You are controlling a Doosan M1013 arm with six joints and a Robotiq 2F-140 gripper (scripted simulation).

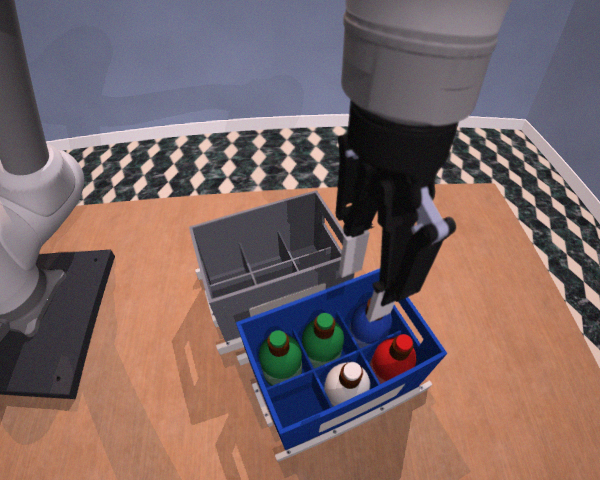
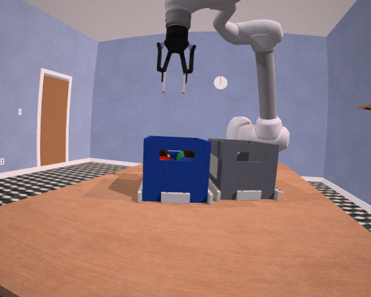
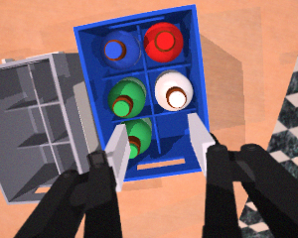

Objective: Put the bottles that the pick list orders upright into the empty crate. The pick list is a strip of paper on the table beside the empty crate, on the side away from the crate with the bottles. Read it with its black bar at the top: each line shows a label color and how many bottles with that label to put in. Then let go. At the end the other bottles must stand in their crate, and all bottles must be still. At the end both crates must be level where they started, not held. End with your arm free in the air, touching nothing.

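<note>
My gripper is now 270 mm above the red bottle, 90 mm short of it and 20 mm to the right of it. The rest, counted from my hand: white bottle: 270 mm below, 30 mm to the right, 10 mm ahead; blue crate: 270 mm below, 10 mm to the left, 10 mm behind; green bottle: 270 mm below, 50 mm to the left, 40 mm behind.
</note>
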